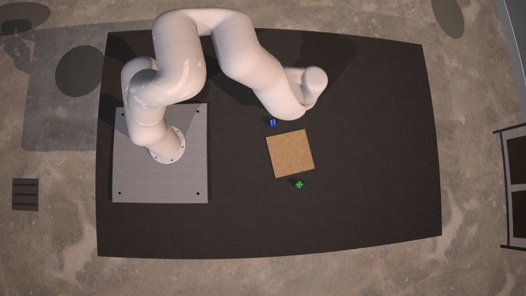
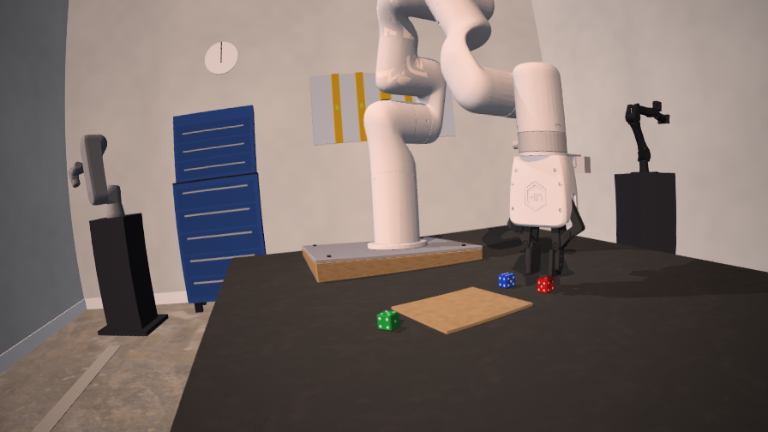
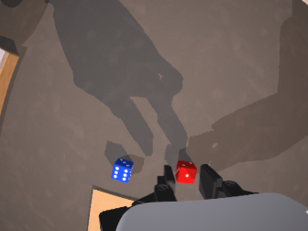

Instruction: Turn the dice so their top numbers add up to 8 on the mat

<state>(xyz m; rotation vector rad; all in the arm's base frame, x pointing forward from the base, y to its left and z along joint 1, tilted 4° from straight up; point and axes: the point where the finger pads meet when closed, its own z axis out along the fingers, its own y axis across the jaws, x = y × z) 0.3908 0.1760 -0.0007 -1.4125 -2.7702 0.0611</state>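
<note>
Now: the red die 40 mm below my hand. Round my hand: tan mat 20 mm ahead, 130 mm to the right, 40 mm below; green die 60 mm ahead, 230 mm to the right, 40 mm below; blue die 60 mm behind, 40 mm to the right, 40 mm below.
</note>
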